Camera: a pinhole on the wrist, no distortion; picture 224 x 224 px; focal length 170.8 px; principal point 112.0 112.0 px. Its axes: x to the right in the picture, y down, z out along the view. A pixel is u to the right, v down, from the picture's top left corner.
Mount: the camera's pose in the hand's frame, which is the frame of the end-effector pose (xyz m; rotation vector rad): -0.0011 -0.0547 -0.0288 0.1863 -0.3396 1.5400
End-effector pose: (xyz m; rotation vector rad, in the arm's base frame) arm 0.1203 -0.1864 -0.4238 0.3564 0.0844 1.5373
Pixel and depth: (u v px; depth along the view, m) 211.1 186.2 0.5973
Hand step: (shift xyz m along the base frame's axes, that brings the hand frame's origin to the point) 0.0770 -0.4225 0.5583
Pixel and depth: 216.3 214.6 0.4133
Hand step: 0.0502 -0.3581 0.3634
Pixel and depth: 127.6 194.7 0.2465
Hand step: 0.1552 -0.1757 0.1332
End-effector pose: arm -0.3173 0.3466 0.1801 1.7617 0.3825 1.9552
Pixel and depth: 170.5 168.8 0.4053
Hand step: 0.3981 -0.0882 -0.1248
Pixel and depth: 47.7 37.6 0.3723
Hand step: 0.3290 0.2994 -0.0146
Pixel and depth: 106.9 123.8 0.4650
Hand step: 0.4345 0.1018 -0.1248
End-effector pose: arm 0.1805 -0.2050 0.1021 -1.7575 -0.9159 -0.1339
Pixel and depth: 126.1 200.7 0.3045
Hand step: -0.2959 0.1309 -0.0982
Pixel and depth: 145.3 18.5 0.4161
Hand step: -0.0874 0.4570 0.0233
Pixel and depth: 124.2 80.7 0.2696
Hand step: -0.1449 0.2252 0.0142
